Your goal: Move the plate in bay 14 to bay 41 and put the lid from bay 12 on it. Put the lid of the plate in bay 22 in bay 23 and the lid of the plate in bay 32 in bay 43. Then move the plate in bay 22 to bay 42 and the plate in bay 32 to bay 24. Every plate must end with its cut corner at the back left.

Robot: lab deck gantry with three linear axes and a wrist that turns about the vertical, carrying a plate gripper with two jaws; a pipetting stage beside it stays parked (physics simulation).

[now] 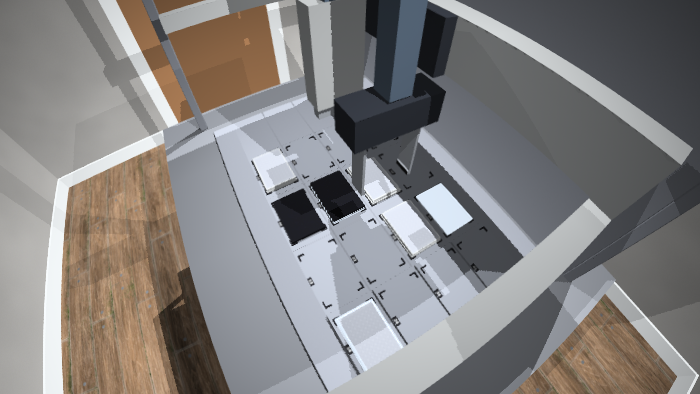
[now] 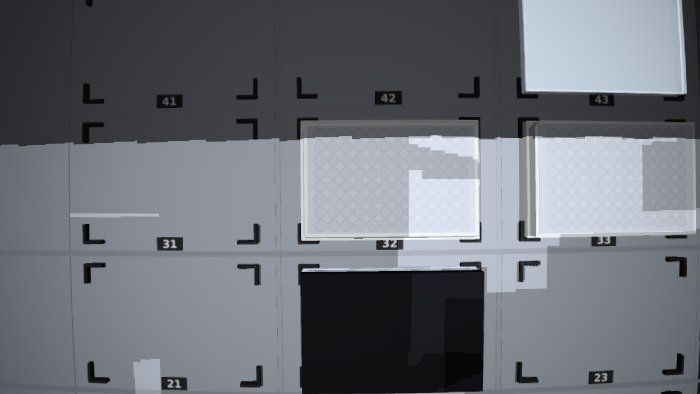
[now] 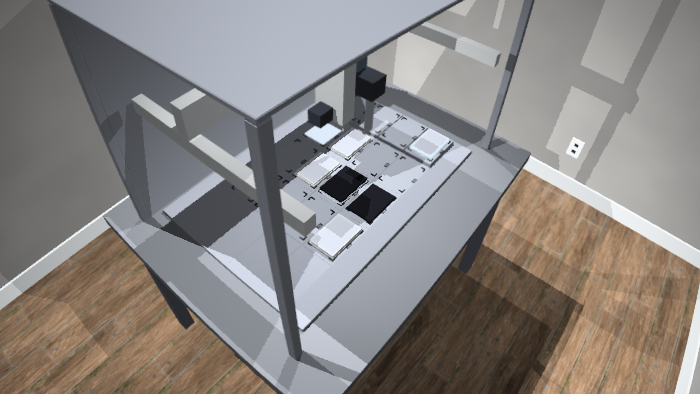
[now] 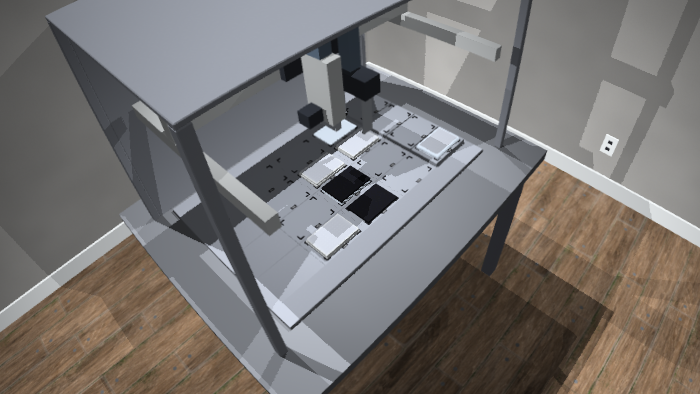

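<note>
My gripper is open and empty, hanging above the deck; its exact bay is unclear. The bay 14 plate is clear with a pale rim. A black lid lies in bay 12. The bay 22 plate has a black top and a pale edge along its back. The bay 32 plate is white, its wells showing. A pale blue lid lies in bay 43. Cut corners are too small to tell.
A white plate stands in bay 33, another white plate in bay 11. No plate stands in bays 41, 42 and 23. A pale column hangs to the left of my gripper.
</note>
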